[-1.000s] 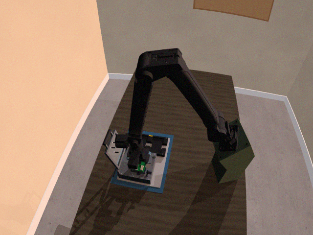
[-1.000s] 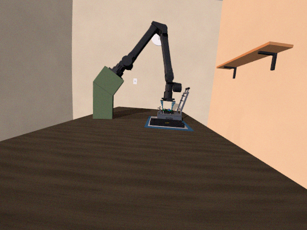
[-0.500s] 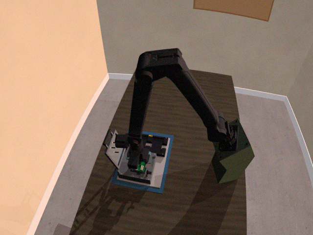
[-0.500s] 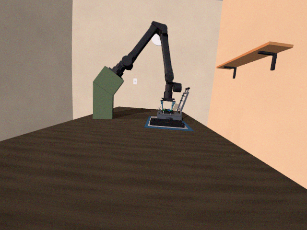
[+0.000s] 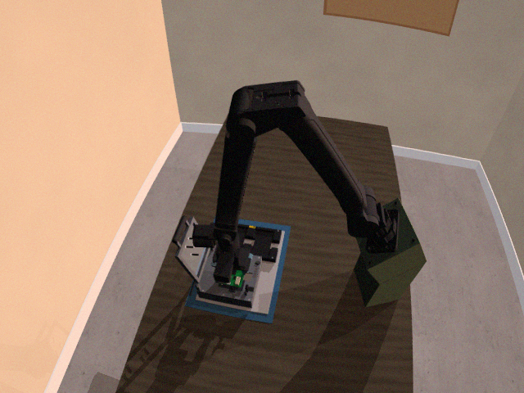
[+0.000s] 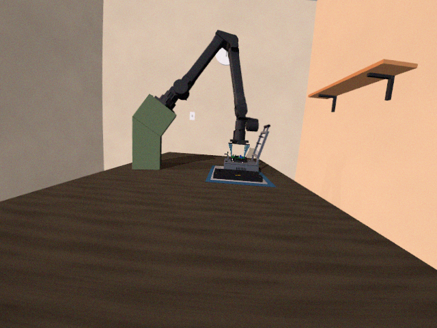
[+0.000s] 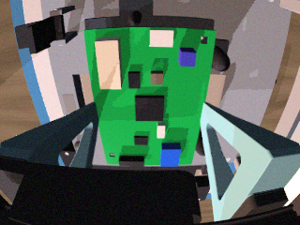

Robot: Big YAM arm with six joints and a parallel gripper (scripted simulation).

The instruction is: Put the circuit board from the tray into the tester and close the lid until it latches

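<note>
Now: the green circuit board right at my hand. Also, from my hand: black latch hook 70 mm behind, 40 mm to the left; then tester lid 120 mm ahead, 90 mm above, 20 mm to the left.
</note>
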